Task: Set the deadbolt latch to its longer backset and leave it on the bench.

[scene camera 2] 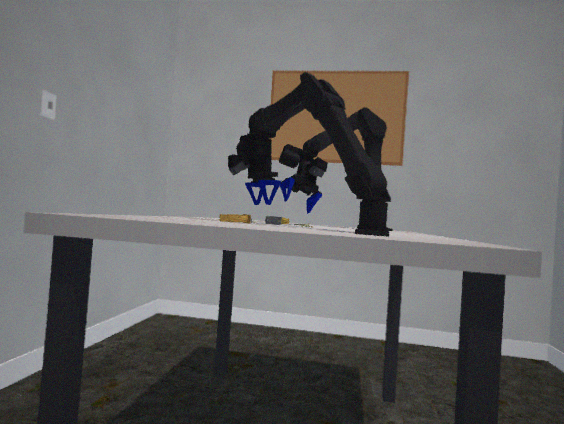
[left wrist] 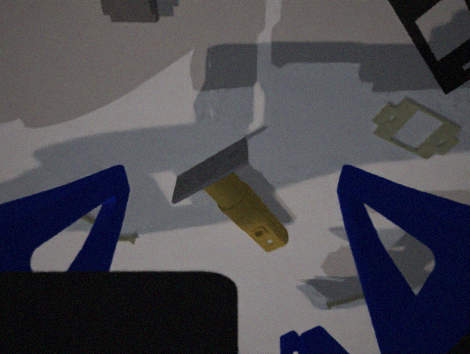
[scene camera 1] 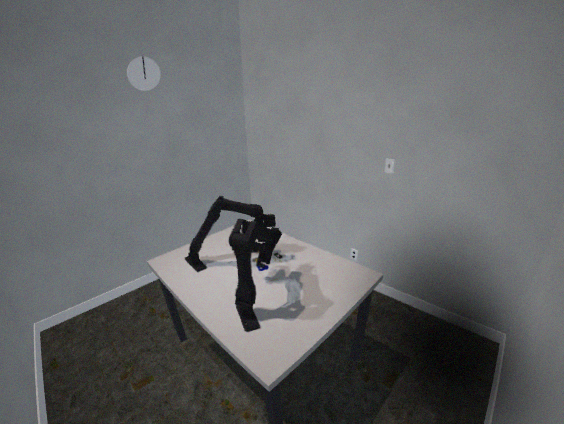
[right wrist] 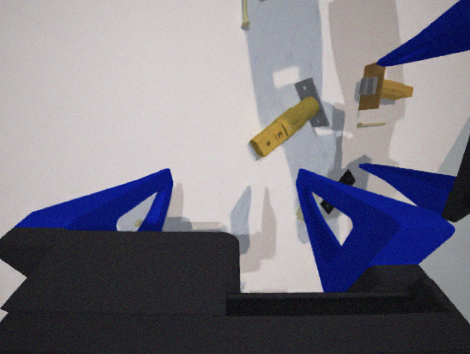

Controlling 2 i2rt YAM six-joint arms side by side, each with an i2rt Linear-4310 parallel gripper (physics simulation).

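Observation:
A latch with a yellow body (left wrist: 250,215) (right wrist: 290,122) and grey faceplate lies on the bench; in scene camera 2 its grey faceplate (scene camera 2: 273,220) shows. A second latch (scene camera 2: 235,218) (right wrist: 395,90) has an orange-brown faceplate and a protruding grey bolt. I cannot tell which is the deadbolt latch or read its backset. My left gripper (scene camera 2: 263,201) (left wrist: 233,177) (right wrist: 370,117) is open and empty, above the grey-faced latch, which lies between its fingertips in the left wrist view. My right gripper (scene camera 1: 262,267) (scene camera 2: 297,206) (right wrist: 234,175) is open and empty, above the bench beside that latch.
A pale yellow strike plate (left wrist: 425,150) and a black plate (left wrist: 440,75) (right wrist: 327,206) lie near the grey-faced latch. Pale screws (right wrist: 245,20) (right wrist: 371,124) (left wrist: 345,301) lie around on the bench (scene camera 1: 210,295). The two grippers are close together.

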